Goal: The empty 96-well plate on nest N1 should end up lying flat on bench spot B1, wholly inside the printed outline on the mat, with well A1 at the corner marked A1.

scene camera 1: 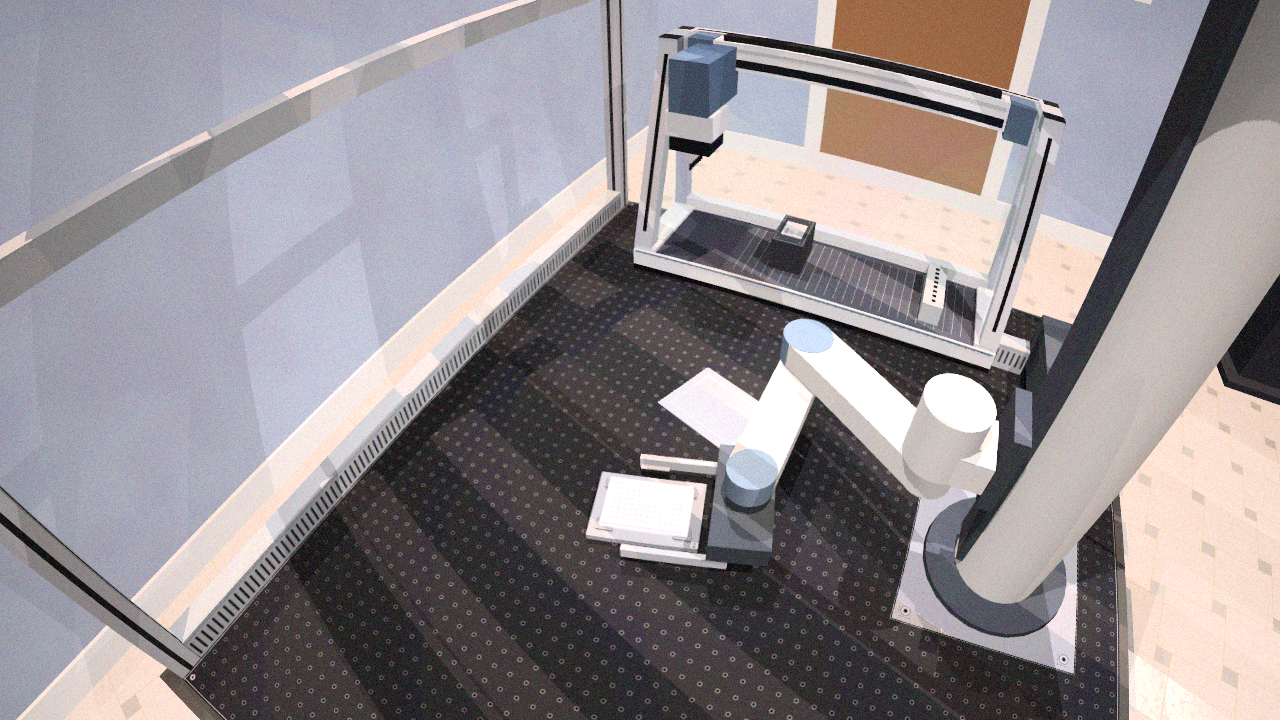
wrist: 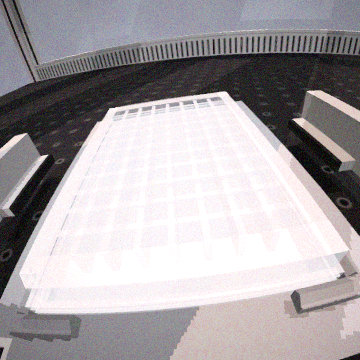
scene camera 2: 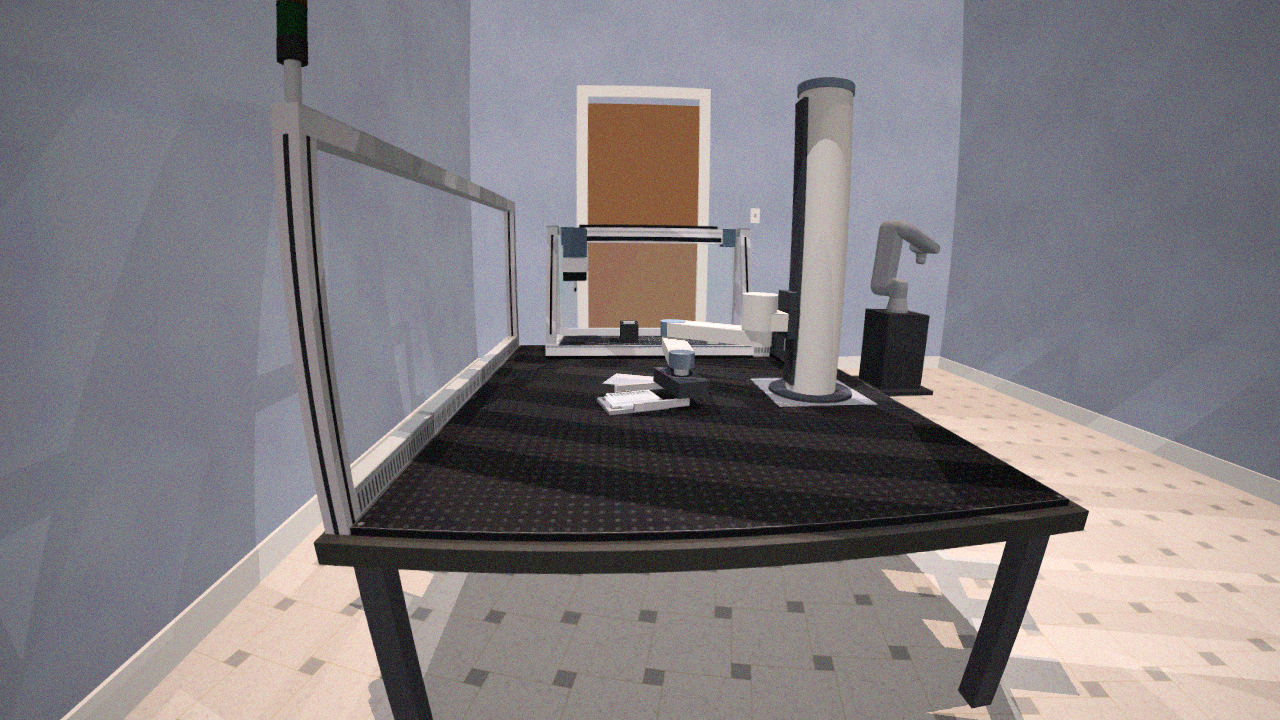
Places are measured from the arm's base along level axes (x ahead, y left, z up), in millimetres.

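Where they show: gripper, between the fingertips: point(scene camera 1: 631, 503) point(wrist: 165, 124) point(scene camera 2: 623, 397); arm's base, origin of its link: point(scene camera 1: 992, 567) point(scene camera 2: 809, 394).
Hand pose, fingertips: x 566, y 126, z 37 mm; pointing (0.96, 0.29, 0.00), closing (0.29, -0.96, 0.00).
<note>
Each offset is from my fingertips to the top centre of the thing. "spot": to the spot under its first point.
The white 96-well plate {dy -8, dx -22, dz +2 mm} point(scene camera 1: 648, 507) point(scene camera 2: 629, 397) point(wrist: 180, 190) lies flat on a light grey nest {dy -8, dx -23, dz -6 mm} point(scene camera 1: 597, 533) point(wrist: 150, 337), whose small corner clips show at the near end in the wrist view. I can read no nest label and cannot tell which corner is A1. My gripper point(scene camera 1: 634, 506) point(wrist: 165, 124) is open and empty, one finger along each long side of the plate, with a gap on both sides. The printed outline of spot B1 cannot be made out in these views.
A pale flat-topped panel {dy -253, dx -39, dz -22 mm} point(scene camera 1: 707, 402) point(scene camera 2: 630, 382) lies behind the nest, partly under the arm. A gantry frame point(scene camera 1: 805, 308) with a dark block {spot: dy -645, dx -48, dz +96 mm} point(scene camera 1: 793, 243) and a white slotted rack {spot: dy -612, dx -358, dz +70 mm} point(scene camera 1: 931, 304) stands at the back. A clear guard wall with a slotted rail point(scene camera 1: 420, 402) runs along the left; the arm's column point(scene camera 1: 1118, 358) is right.
</note>
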